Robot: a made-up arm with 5 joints. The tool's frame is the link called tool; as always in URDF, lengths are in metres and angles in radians.
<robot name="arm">
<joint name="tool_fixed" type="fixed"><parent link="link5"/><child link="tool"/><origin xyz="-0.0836 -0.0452 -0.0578" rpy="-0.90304 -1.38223 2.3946"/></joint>
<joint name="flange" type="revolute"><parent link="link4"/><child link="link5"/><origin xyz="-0.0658 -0.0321 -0.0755" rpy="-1.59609 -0.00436 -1.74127"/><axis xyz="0 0 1"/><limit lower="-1.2" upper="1.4"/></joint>
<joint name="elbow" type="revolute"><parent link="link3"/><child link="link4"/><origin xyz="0.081 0.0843 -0.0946" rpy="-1.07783 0.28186 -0.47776"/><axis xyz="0 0 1"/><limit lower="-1.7" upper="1.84"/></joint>
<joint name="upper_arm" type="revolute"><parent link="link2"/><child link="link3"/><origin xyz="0.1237 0.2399 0.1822" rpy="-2.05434 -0.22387 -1.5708"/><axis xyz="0 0 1"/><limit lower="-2.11" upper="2.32"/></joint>
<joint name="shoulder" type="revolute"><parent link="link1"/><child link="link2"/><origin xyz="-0.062 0.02 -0.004" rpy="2.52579 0.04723 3.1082"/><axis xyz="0 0 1"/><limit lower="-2.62" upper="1.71"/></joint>
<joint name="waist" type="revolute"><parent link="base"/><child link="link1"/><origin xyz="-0.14 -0.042 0.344" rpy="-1.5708 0 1.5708"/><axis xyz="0 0 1"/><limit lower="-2.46" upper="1.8"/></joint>
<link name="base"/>
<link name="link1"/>
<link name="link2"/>
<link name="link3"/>
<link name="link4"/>
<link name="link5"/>
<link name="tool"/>
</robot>
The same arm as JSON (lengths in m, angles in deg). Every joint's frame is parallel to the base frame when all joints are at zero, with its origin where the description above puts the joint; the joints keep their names.
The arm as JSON. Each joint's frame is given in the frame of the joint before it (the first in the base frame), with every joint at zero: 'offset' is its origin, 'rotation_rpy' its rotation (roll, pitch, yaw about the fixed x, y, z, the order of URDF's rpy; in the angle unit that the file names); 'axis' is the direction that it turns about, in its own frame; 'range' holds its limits. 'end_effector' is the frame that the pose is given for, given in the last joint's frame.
{
  "length_unit": "m",
  "angle_unit": "deg",
  "chain": [
    {
      "id": "waist",
      "offset": [
        -0.14,
        -0.042,
        0.344
      ],
      "rotation_rpy": [
        0.0,
        0.0,
        0.0
      ],
      "axis": [
        -1.0,
        0.0,
        0.0
      ],
      "range": [
        -140.95,
        103.13
      ]
    },
    {
      "id": "shoulder",
      "offset": [
        0.004,
        -0.062,
        -0.02
      ],
      "rotation_rpy": [
        0.0,
        0.0,
        0.0
      ],
      "axis": [
        0.815402,
        0.0578,
        -0.576002
      ],
      "range": [
        -150.11,
        97.98
      ]
    },
    {
      "id": "upper_arm",
      "offset": [
        0.016,
        -0.113,
        -0.305
      ],
      "rotation_rpy": [
        0.0,
        0.0,
        0.0
      ],
      "axis": [
        -0.268292,
        -0.910073,
        0.315891
      ],
      "range": [
        -120.89,
        132.93
      ]
    },
    {
      "id": "elbow",
      "offset": [
        0.034,
        0.1221,
        0.081
      ],
      "rotation_rpy": [
        0.0,
        0.0,
        0.0
      ],
      "axis": [
        -0.175894,
        -0.107996,
        0.978467
      ],
      "range": [
        -97.4,
        105.42
      ]
    },
    {
      "id": "flange",
      "offset": [
        -0.048,
        -0.029,
        -0.089
      ],
      "rotation_rpy": [
        0.0,
        0.0,
        0.0
      ],
      "axis": [
        0.986168,
        -0.085497,
        0.141995
      ],
      "range": [
        -68.75,
        80.21
      ]
    }
  ],
  "end_effector": {
    "offset": [
      -0.058,
      0.083,
      0.046
    ],
    "rotation_rpy": [
      1.51,
      -1.74,
      3.77
    ]
  }
}

